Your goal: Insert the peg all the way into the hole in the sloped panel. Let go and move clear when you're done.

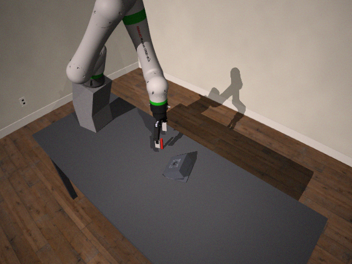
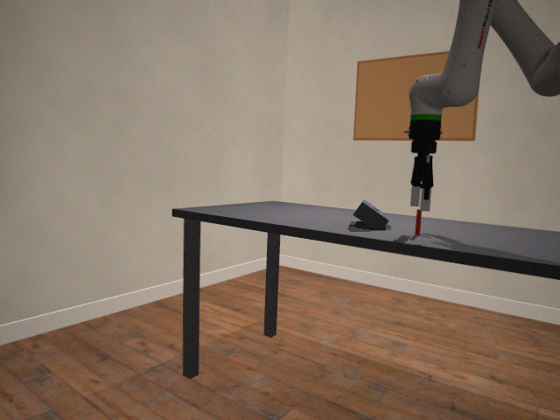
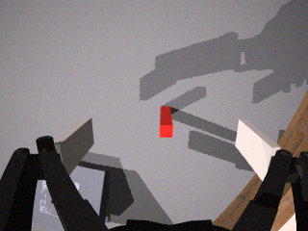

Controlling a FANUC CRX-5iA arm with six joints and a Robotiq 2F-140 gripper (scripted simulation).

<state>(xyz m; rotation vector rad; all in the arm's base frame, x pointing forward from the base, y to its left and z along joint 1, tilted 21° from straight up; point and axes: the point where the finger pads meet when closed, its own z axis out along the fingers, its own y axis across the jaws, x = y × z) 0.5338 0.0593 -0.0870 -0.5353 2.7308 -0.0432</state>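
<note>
Now: the red peg 50 mm below my hand.
</note>
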